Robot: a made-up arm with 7 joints. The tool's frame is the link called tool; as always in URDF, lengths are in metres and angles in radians. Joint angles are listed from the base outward. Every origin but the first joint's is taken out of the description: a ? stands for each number. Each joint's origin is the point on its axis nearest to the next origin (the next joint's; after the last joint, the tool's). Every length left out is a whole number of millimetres.
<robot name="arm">
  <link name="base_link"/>
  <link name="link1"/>
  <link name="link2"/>
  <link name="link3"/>
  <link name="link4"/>
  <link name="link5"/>
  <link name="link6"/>
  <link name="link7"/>
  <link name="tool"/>
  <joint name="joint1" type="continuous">
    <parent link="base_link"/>
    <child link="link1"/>
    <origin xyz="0.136 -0.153 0.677" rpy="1.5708 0 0"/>
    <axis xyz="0 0 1"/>
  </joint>
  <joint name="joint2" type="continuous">
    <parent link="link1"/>
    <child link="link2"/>
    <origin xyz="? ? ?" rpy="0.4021 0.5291 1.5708"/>
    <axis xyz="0 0 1"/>
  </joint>
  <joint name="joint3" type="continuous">
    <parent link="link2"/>
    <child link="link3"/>
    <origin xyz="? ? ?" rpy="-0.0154 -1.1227 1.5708"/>
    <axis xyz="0 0 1"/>
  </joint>
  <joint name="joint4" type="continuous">
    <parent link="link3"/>
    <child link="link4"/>
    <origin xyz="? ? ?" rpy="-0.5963 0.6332 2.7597"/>
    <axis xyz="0 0 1"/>
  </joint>
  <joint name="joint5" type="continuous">
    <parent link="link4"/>
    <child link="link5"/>
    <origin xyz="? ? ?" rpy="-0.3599 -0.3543 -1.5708"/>
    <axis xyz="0 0 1"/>
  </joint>
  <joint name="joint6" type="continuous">
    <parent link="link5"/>
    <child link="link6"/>
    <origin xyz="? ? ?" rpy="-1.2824 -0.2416 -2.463"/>
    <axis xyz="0 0 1"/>
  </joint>
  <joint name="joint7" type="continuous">
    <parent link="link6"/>
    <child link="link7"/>
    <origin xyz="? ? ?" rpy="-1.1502 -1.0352 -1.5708"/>
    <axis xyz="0 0 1"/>
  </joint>
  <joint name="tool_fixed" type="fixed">
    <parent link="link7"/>
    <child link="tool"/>
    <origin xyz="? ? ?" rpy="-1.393 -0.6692 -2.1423"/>
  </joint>
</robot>
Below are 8 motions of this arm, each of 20 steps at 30 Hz.
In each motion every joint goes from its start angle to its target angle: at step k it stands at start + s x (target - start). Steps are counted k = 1, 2, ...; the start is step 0. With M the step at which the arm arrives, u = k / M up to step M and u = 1 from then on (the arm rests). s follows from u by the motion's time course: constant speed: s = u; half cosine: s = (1 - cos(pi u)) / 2; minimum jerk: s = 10 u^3 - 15 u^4 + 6 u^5.
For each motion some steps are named. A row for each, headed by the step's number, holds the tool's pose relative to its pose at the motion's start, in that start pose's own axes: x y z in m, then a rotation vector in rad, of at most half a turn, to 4 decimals.
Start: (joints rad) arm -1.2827 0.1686 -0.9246 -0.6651 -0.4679 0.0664 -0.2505
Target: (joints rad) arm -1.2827 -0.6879 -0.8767 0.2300 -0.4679 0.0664 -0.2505
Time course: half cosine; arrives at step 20
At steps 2, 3, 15, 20:
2: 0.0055 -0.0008 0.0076 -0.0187 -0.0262 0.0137
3: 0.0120 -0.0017 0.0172 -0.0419 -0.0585 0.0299
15: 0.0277 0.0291 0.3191 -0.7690 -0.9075 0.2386
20: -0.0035 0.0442 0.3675 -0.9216 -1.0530 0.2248

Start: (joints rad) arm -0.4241 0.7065 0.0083 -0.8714 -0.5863 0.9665 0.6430
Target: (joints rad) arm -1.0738 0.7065 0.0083 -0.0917 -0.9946 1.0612 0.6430
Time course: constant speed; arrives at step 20
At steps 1, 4, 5, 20:
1: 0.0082 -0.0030 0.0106 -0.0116 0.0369 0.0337
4: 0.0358 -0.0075 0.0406 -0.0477 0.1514 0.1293
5: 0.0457 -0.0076 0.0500 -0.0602 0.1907 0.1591
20: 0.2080 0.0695 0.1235 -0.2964 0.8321 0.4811

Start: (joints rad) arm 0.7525 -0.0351 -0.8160 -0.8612 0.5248 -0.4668 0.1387
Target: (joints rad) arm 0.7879 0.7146 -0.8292 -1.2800 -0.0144 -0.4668 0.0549
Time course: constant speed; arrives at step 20
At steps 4, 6, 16, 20:
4: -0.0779 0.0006 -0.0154 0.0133 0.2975 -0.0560
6: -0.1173 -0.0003 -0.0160 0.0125 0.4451 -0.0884
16: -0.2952 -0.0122 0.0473 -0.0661 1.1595 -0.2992
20: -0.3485 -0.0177 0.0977 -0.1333 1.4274 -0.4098

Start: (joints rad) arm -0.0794 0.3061 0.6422 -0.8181 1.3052 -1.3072 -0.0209
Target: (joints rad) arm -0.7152 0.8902 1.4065 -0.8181 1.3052 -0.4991 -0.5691
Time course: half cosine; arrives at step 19
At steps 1, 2, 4, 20:
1: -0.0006 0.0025 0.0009 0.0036 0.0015 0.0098
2: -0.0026 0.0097 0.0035 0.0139 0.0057 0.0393
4: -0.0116 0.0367 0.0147 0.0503 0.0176 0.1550
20: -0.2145 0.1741 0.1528 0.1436 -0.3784 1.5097

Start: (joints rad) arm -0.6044 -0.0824 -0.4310 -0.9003 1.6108 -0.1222 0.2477
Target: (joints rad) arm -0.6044 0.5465 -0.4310 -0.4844 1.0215 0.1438 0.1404
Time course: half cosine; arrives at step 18
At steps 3, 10, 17, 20:
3: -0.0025 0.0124 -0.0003 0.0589 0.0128 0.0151
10: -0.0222 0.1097 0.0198 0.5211 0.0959 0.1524
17: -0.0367 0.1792 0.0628 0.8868 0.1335 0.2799
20: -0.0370 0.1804 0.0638 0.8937 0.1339 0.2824

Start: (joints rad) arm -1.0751 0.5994 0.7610 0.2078 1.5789 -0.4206 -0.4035
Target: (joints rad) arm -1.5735 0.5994 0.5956 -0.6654 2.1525 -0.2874 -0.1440
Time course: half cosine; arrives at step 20
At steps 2, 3, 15, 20:
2: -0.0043 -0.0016 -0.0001 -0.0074 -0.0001 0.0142
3: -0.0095 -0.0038 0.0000 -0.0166 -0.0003 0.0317
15: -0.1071 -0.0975 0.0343 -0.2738 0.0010 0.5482
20: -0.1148 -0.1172 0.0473 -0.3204 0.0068 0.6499

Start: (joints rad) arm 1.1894 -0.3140 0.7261 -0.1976 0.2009 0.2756 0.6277
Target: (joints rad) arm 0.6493 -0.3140 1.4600 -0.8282 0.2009 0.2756 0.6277
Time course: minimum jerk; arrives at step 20
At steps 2, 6, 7, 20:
2: 0.0003 0.0002 0.0005 0.0006 0.0028 0.0009
6: 0.0039 0.0047 0.0104 0.0102 0.0579 0.0140
7: 0.0047 0.0071 0.0155 0.0135 0.0867 0.0181
20: -0.0125 0.0457 0.0966 -0.0245 0.4820 -0.0260

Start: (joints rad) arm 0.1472 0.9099 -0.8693 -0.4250 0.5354 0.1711 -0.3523
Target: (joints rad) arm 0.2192 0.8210 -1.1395 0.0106 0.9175 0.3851 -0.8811
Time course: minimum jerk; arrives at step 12
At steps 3, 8, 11, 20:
3: 0.0036 -0.0125 0.0002 -0.1026 0.0045 -0.0018
8: 0.0157 -0.0994 0.0103 -0.8128 0.0760 -0.0976
11: 0.0154 -0.1262 0.0168 -1.0304 0.1074 -0.1515
20: 0.0154 -0.1268 0.0169 -1.0358 0.1082 -0.1530

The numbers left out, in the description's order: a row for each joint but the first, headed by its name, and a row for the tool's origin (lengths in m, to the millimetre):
joint2: 0.05 0.028 0
joint3: 0.013 0.091 0
joint4: 0.081 -0.03 0
joint5: -0.016 0.166 0
joint6: -0.174 0.04 0
joint7: -0.091 0.052 0
tool: 0.032 -0.007 0

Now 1 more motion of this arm.
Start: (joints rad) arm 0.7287 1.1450 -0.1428 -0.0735 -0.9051 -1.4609 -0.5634
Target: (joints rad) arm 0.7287 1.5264 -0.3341 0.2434 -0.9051 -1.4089 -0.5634
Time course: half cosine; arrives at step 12
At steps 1, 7, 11, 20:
1: -0.0005 0.0012 -0.0010 -0.0035 -0.0009 0.0030
7: -0.0187 0.0417 -0.0409 -0.1267 -0.0281 0.1119
11: -0.0306 0.0611 -0.0665 -0.1950 -0.0410 0.1744
20: -0.0312 0.0620 -0.0678 -0.1982 -0.0416 0.1774

